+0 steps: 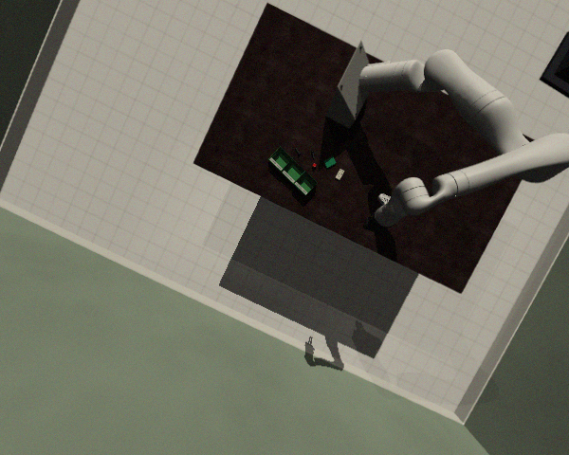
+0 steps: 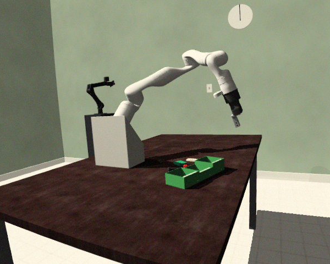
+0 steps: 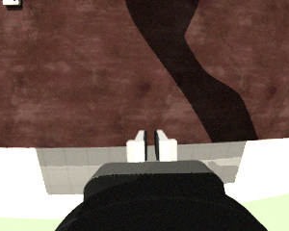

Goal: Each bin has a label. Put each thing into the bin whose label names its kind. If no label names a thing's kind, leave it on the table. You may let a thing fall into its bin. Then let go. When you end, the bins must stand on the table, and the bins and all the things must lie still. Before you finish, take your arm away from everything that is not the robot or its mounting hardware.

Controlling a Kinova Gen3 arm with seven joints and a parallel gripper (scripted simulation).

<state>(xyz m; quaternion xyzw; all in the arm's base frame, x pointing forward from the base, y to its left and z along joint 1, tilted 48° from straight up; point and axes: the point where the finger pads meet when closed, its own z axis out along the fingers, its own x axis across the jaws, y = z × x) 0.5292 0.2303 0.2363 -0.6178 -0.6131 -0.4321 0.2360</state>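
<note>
The three-compartment green bin row lies 41 cm to the right of my hand, 13 cm below it and 6 cm behind it. From my hand the other things lie so: white dotted tile: 20 cm to the right, 17 cm behind, 15 cm below; then teal block: 28 cm to the right, 19 cm behind, 15 cm below; then red die: 34 cm to the right, 15 cm below, 14 cm behind.
</note>
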